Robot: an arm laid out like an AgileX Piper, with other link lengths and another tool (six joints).
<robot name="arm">
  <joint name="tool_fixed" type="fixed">
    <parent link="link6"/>
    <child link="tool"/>
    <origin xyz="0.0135 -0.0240 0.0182" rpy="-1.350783 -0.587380 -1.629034"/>
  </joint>
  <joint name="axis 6" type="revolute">
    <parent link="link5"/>
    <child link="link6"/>
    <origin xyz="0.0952 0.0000 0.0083"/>
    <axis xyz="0.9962 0 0.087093"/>
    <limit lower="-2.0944" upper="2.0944"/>
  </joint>
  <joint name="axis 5" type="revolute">
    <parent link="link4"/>
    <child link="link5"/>
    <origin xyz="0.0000 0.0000 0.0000"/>
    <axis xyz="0 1 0"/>
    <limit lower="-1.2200" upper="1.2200"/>
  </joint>
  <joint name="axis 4" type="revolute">
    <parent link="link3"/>
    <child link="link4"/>
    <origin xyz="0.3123 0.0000 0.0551"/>
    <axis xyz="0.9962 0 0.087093"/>
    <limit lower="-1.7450" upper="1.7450"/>
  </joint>
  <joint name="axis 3" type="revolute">
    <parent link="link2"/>
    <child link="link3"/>
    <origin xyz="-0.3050 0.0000 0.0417"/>
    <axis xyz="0 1 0"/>
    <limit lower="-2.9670" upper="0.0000"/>
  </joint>
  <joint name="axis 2" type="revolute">
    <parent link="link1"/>
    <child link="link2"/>
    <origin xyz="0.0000 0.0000 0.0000"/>
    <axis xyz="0 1 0"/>
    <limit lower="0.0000" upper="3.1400"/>
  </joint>
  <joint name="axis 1" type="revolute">
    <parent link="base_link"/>
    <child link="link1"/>
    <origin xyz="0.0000 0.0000 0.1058"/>
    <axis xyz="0 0 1"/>
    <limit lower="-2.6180" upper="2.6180"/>
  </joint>
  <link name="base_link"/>
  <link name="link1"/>
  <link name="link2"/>
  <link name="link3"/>
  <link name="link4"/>
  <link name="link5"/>
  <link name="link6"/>
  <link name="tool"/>
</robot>
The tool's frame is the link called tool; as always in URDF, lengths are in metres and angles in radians.
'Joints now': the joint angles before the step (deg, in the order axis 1, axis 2, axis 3, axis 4, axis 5, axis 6). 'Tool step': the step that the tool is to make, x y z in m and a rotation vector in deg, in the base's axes. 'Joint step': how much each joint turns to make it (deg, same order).
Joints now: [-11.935, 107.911, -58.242, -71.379, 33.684, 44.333]
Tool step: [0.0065, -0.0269, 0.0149, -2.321, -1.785, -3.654]
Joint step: [-2.753, 1.075, -3.925, -0.803, 2.007, 0.091]
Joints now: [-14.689, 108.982, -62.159, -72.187, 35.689, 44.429]
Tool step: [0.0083, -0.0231, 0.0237, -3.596, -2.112, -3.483]
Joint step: [-1.900, 0.770, -4.753, -1.173, 3.222, -0.043]
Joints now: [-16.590, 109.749, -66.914, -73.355, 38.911, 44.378]
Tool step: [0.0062, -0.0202, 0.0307, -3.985, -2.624, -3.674]
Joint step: [-1.487, 0.250, -4.982, -1.168, 3.685, -0.031]
